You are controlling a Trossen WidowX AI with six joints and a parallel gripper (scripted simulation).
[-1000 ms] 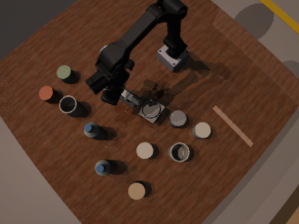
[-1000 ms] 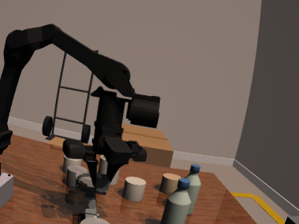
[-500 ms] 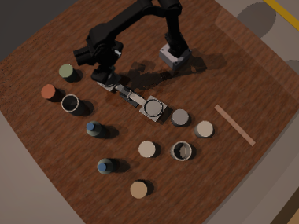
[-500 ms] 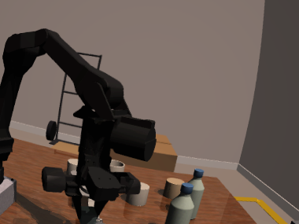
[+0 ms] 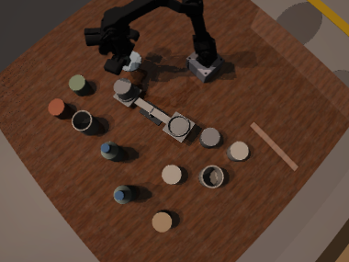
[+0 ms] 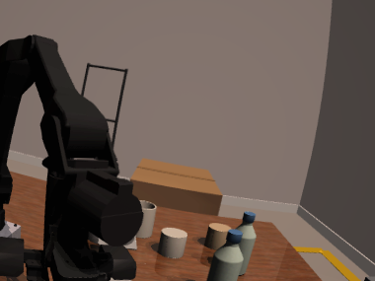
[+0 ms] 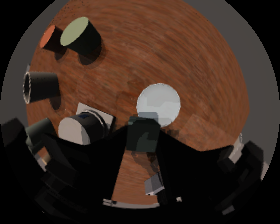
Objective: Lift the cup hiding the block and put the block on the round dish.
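Right now my gripper tip is 80 mm above the round pale blue dish, 40 mm past it and 30 mm to the left of it. From my gripper tip the other things lie so: small balance 210 mm to the left, 80 mm ahead, 60 mm below; pale green block 10 mm above.
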